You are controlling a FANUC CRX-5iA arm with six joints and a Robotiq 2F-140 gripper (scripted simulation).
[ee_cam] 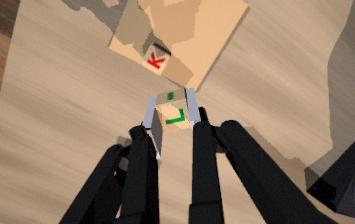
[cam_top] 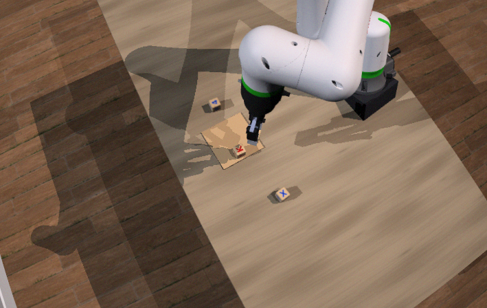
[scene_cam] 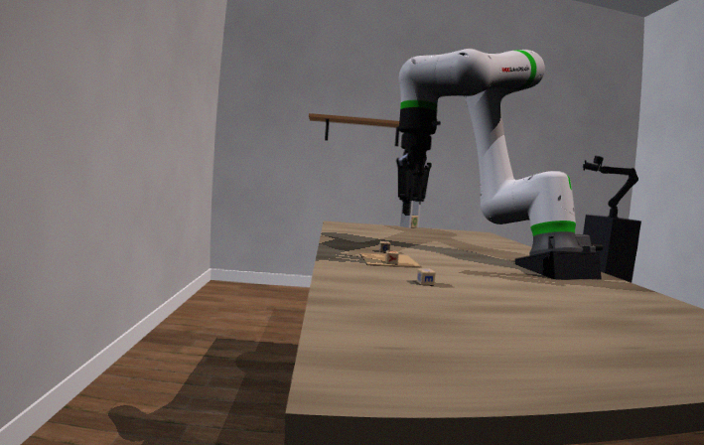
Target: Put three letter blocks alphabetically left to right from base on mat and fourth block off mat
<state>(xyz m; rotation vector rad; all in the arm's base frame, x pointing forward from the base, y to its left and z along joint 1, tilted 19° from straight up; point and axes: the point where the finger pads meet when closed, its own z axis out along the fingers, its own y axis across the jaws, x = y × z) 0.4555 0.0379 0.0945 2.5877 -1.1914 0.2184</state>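
My gripper is now 130 mm above the tan mat, 60 mm to the left of it and 30 mm short of it. From my hand the other things lie so: red K block 120 mm below, 30 mm ahead, 20 mm to the right; then L block 20 mm below; then X block 160 mm to the left, 120 mm below.
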